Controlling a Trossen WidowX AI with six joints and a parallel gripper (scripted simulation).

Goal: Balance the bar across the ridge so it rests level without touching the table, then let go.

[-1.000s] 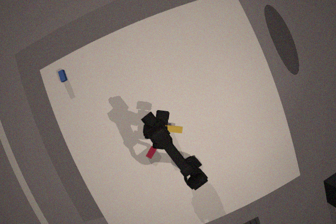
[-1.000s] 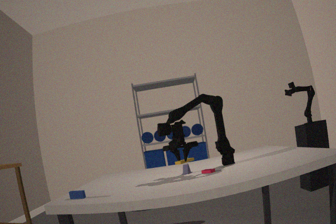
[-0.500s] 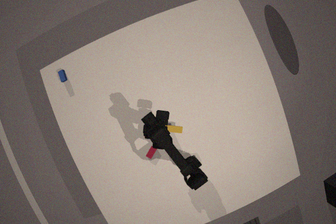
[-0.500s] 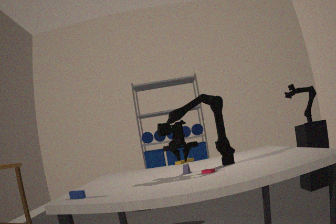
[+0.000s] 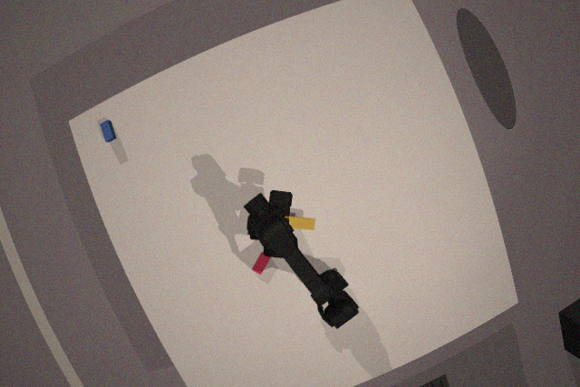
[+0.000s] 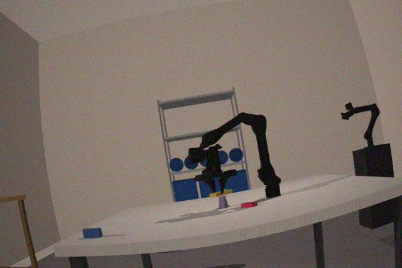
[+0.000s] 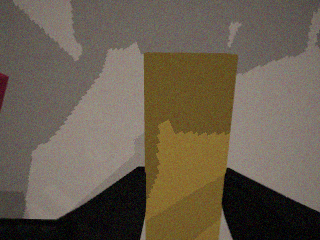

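My gripper tip is now 2 cm to the left of the yellow bar and 1 cm past it. Also, from my gripper tip: blue block (48 cm ahead, 42 cm to the left, 5 cm below); then red block (12 cm behind, 11 cm to the left, 6 cm below).
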